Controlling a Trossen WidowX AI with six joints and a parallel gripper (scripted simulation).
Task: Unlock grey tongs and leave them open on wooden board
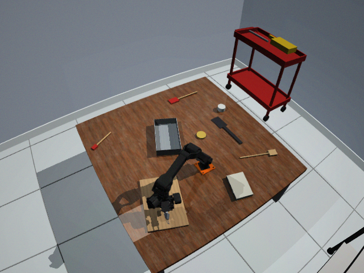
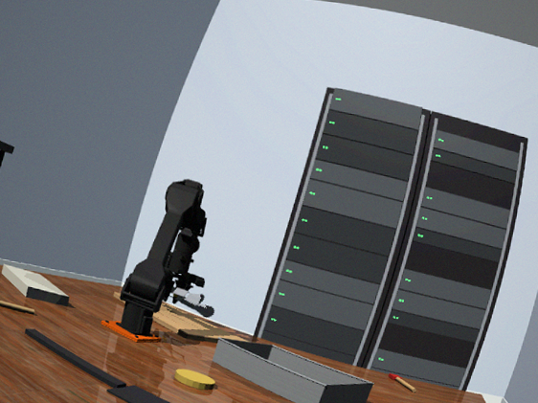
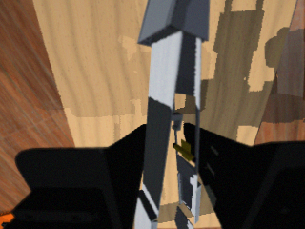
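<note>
Right now my gripper tip is 50 mm short of the wooden board, 40 mm above it and 10 mm to the left of it. Also, from my gripper tip: pale block 500 mm to the right, 30 mm below, 10 mm behind; then yellow disc 480 mm ahead, 450 mm to the right, 40 mm below; then grey roasting tin 530 mm ahead, 200 mm to the right, 20 mm below.
</note>
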